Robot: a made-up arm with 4 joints.
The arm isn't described. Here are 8 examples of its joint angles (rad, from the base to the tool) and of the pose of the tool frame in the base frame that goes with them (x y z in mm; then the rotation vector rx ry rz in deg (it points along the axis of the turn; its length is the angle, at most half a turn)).
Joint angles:
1: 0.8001 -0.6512 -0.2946 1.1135
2: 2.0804 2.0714 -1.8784 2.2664
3: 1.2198 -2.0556 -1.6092 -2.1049
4: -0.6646 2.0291 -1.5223 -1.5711
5: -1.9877 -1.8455 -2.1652 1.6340
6: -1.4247 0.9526 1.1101 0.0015
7: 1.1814 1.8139 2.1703 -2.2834
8: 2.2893 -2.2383 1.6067 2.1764
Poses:
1: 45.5 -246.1 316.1 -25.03 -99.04 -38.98
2: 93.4 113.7 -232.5 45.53 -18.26 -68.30
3: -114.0 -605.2 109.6 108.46 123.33 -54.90
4: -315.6 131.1 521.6 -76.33 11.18 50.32
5: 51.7 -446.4 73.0 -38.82 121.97 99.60
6: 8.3 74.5 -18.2 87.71 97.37 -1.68
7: 29.0 286.4 -151.5 75.45 -124.60 -80.16
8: 196.7 -443.3 49.3 -44.58 -20.32 77.43
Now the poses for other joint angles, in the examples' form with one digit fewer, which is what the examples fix.
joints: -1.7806 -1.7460 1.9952 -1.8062
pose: -115 -531 282 73.9 65.3 -55.4
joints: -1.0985 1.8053 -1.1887 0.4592
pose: -16 97 475 27.6 -33.7 92.9
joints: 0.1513 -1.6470 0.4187 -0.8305
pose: -166 -456 242 59.6 10.0 -72.9
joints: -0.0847 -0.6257 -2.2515 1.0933
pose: 278 -87 150 -109.5 6.3 51.0
